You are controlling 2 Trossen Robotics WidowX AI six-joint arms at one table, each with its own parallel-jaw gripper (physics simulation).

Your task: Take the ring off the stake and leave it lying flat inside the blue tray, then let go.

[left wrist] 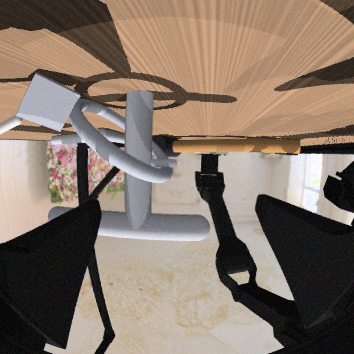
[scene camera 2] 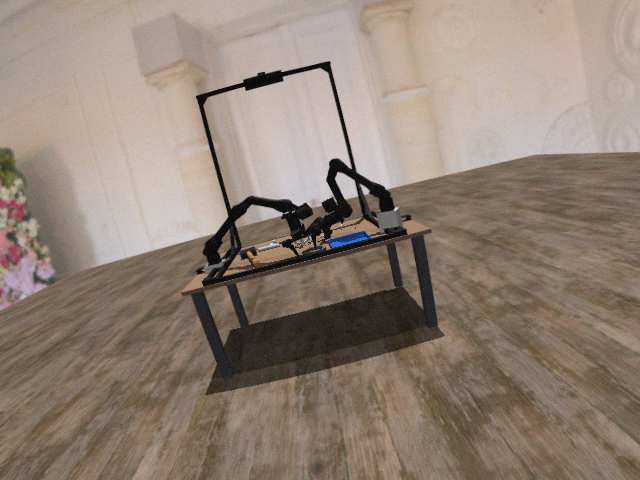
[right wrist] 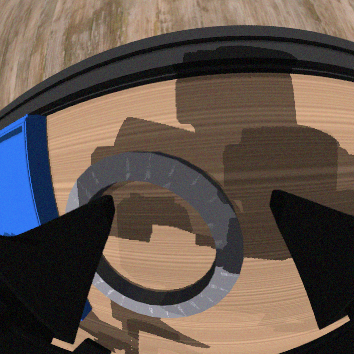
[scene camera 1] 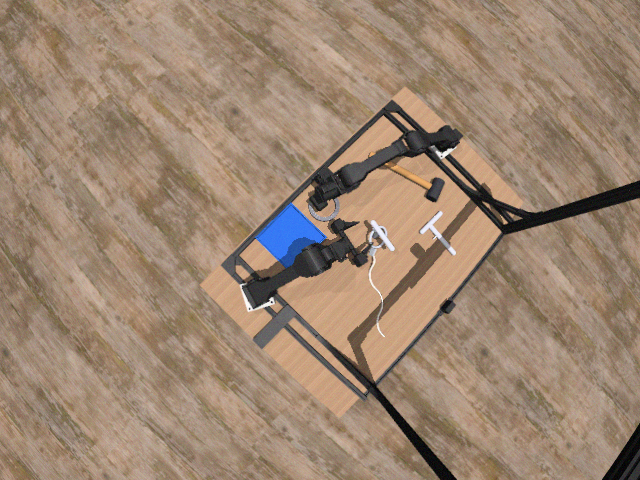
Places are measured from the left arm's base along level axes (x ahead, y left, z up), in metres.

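Pixels of known places: left gripper, fingertip midpoint: [left wrist: 180, 205] [scene camera 2: 305, 232] [scene camera 1: 366, 232]; right gripper, fingertip midpoint: [scene camera 2: 307, 253] [right wrist: 193, 201]; left arm's base, origin of the base link: [scene camera 2: 388, 210] [scene camera 1: 257, 294]; right arm's base, origin of the base link: [left wrist: 209, 153] [scene camera 2: 214, 263] [scene camera 1: 441, 143].
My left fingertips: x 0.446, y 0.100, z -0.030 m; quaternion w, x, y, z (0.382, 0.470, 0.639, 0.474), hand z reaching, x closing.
Ahead of a thing's pixels: the offset from my left fingertips to its top centre. "pt": to the spot under its first point.
A white T-shaped stake {0.037 m up, 0.048 m ahead, 0.031 m right} [scene camera 1: 382, 235] [left wrist: 139, 120] stands upright right of the blue tray {0.048 m down, 0.270 m back, 0.069 m left} [scene camera 1: 284, 227] [scene camera 2: 348, 239] [right wrist: 15, 175]. A white ring [scene camera 1: 369, 237] [left wrist: 100, 145] goes around its shaft below the crossbar and looks tilted; a block {pt 0.056 m down, 0.010 m ahead, 0.073 m right} [left wrist: 48, 101] and a white cord join it. My left gripper [scene camera 1: 364, 235] [left wrist: 180, 205] is open and empty, just short of the stake and ring. A grey flat ring {0.056 m down, 0.112 m back, 0.152 m left} [scene camera 1: 324, 219] [scene camera 2: 313, 250] [right wrist: 145, 167] lies on the table beside the tray. My right gripper [right wrist: 193, 201] is open above it; its fingers are largely hidden in scene camera 1.
A mallet with a wooden handle {0.021 m down, 0.248 m ahead, 0.187 m left} [scene camera 1: 408, 174] [left wrist: 235, 146] and black head {0.021 m down, 0.347 m ahead, 0.088 m left} [scene camera 1: 435, 189] lies near the right arm. A second white T-shaped piece {pt 0.053 m down, 0.311 m ahead, 0.128 m right} [scene camera 1: 444, 242] lies right of the stake. The cord {pt 0.065 m down, 0.006 m back, 0.253 m right} [scene camera 1: 381, 297] runs down the table. A black frame surrounds the work area.
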